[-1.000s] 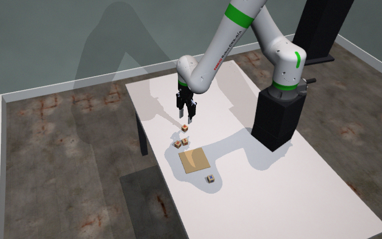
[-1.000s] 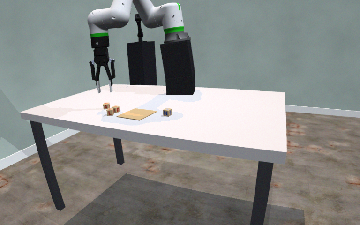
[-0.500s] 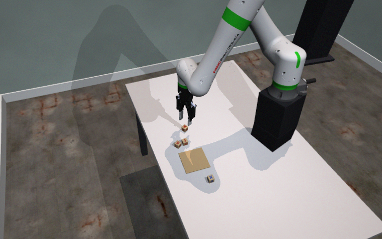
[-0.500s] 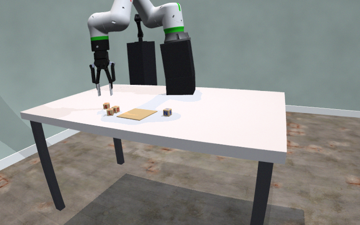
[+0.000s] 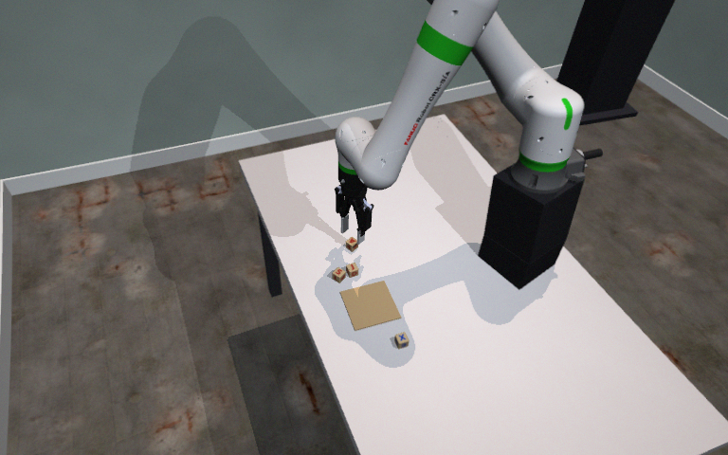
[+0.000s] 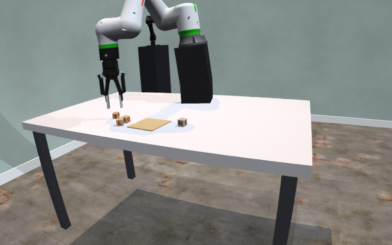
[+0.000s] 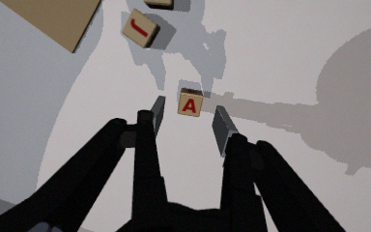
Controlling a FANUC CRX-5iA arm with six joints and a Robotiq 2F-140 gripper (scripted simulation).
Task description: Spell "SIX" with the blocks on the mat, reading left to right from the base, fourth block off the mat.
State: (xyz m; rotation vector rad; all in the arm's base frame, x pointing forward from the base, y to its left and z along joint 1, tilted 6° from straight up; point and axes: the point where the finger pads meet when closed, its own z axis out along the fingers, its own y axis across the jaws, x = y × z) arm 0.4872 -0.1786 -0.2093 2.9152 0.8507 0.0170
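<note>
Right now the block is 70 mm below my hand. Also, from my hand: tan mat: 10 mm ahead, 230 mm to the left, 80 mm below.
</note>
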